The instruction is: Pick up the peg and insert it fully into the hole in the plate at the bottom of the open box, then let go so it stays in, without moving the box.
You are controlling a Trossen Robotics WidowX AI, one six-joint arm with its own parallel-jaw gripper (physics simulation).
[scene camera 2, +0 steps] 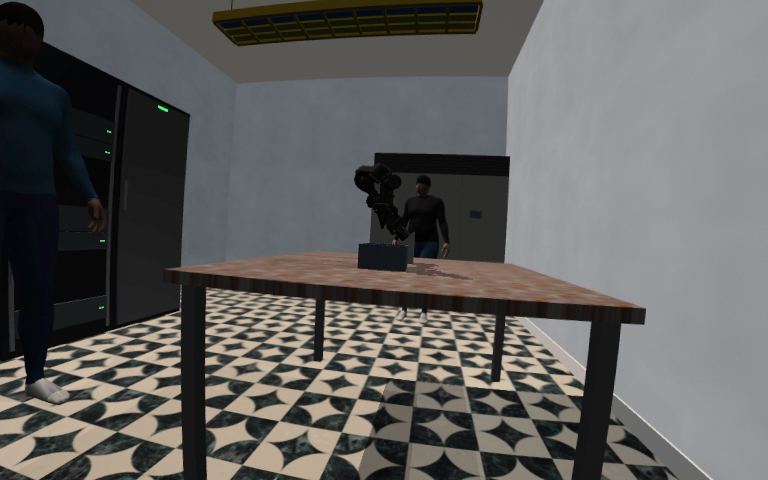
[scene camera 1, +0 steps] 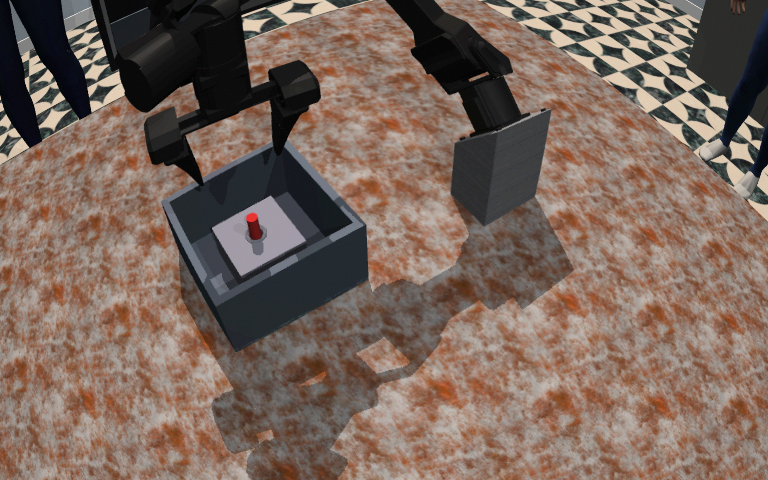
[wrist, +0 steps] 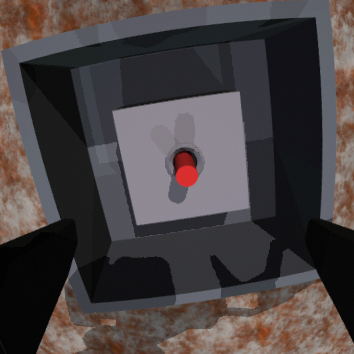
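Where they show: gripper, fingertip midpoint: point(scene camera 2: 385, 228) point(scene camera 1: 239, 168) point(wrist: 194, 231); arm's base, link origin: point(scene camera 2: 406, 238) point(scene camera 1: 501, 125).
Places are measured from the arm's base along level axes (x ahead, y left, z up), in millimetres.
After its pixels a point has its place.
Note:
The red peg point(scene camera 1: 254, 227) @[y -100, x 305, z -49 mm] point(wrist: 186, 170) @[y -110, x 302, z -39 mm] stands upright in the ringed hole of the light plate point(scene camera 1: 281, 215) @[y -110, x 262, z -69 mm] point(wrist: 142, 200) @[y -86, x 341, z -69 mm]; its upper part sticks up above the plate, and how deep it sits is hidden. The plate lies on the floor of the open dark blue-grey box point(scene camera 1: 300, 300) @[y -12, x 308, z -95 mm] point(scene camera 2: 382, 257) @[y -114, x 397, z -78 mm] point(wrist: 327, 125) @[y -120, x 212, z -29 mm]. My gripper point(scene camera 1: 240, 168) @[y -111, x 304, z 37 mm] point(wrist: 194, 231) @[y -111, x 304, z 37 mm] is wide open and empty, above the box's far side in scene camera 1, with its fingertips near the rim and clear of the peg. In scene camera 2 the box wall hides the peg and plate.
A grey rectangular block point(scene camera 1: 501, 169) @[y 34, x 36, z -31 mm] stands right of the box in scene camera 1, with a black arm-like part point(scene camera 1: 491, 104) @[y -7, x 16, z 38 mm] reaching down to it. All stand on the mottled orange and white table point(scene camera 1: 594, 367) @[y 283, x 105, z -127 mm] point(scene camera 2: 509, 285) @[y 301, x 642, z -127 mm]. People stand near the table point(scene camera 2: 424, 217) point(scene camera 2: 33, 141).

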